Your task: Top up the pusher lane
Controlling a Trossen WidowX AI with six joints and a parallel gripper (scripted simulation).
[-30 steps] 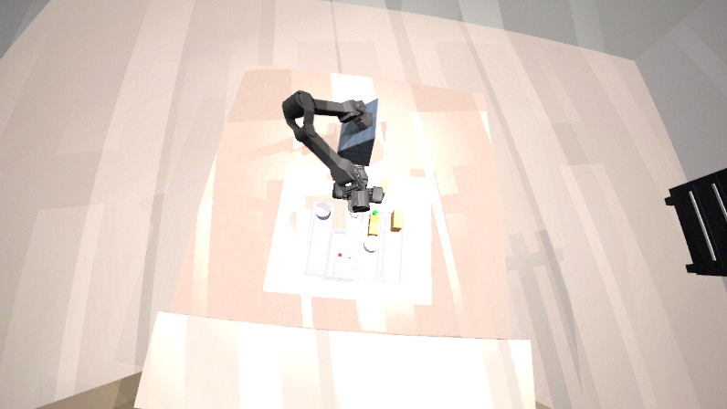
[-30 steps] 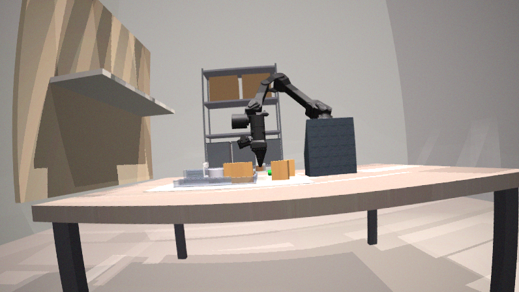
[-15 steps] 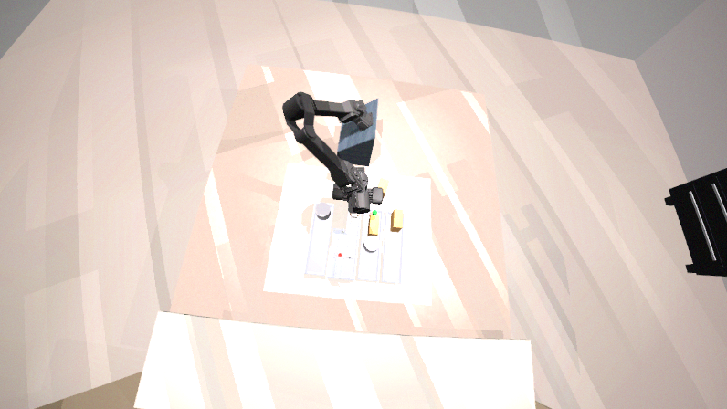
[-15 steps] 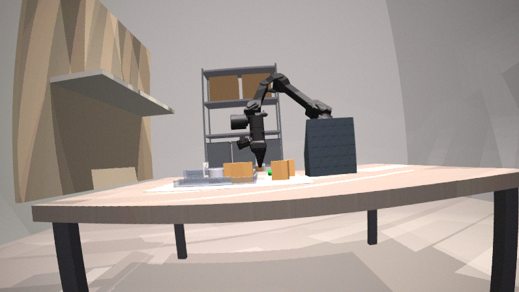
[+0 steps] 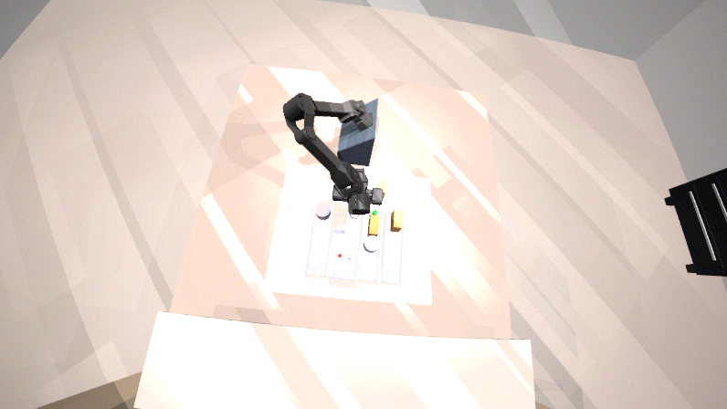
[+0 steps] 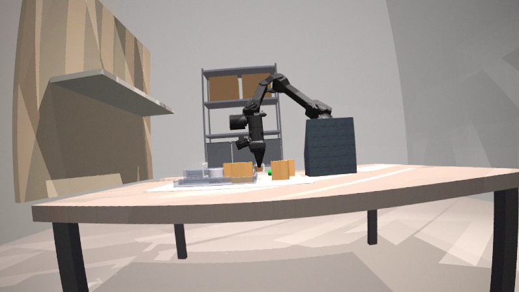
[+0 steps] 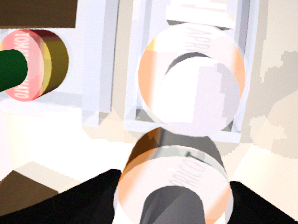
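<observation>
Now: the pusher lane 18 cm ahead of my gripper tip, 5 cm to the right of it and 3 cm below it.
</observation>
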